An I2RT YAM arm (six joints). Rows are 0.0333 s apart.
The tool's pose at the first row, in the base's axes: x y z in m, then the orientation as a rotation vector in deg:
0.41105, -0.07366, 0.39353, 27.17, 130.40, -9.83
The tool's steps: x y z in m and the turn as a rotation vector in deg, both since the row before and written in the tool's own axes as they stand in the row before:
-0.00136, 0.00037, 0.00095, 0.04, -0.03, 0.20
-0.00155, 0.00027, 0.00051, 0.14, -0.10, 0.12
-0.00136, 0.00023, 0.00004, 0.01, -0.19, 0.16
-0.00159, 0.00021, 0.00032, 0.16, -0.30, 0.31
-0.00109, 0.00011, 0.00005, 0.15, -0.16, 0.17
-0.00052, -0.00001, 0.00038, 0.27, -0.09, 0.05
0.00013, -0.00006, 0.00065, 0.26, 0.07, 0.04
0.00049, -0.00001, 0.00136, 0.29, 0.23, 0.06
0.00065, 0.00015, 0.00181, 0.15, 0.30, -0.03
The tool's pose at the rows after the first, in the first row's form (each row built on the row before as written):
0.41268, -0.07396, 0.39389, 27.41, 130.32, -9.78
0.41409, -0.07429, 0.39469, 27.60, 130.19, -9.90
0.41505, -0.07448, 0.39567, 27.75, 129.96, -9.87
0.41633, -0.07483, 0.39663, 28.13, 129.58, -9.96
0.41707, -0.07506, 0.39741, 28.37, 129.38, -10.08
0.41764, -0.07533, 0.39754, 28.55, 129.28, -10.38
0.41798, -0.07553, 0.39701, 28.75, 129.34, -10.64
0.41861, -0.07579, 0.39573, 29.02, 129.55, -10.89
0.41951, -0.07599, 0.39403, 29.13, 129.85, -11.01

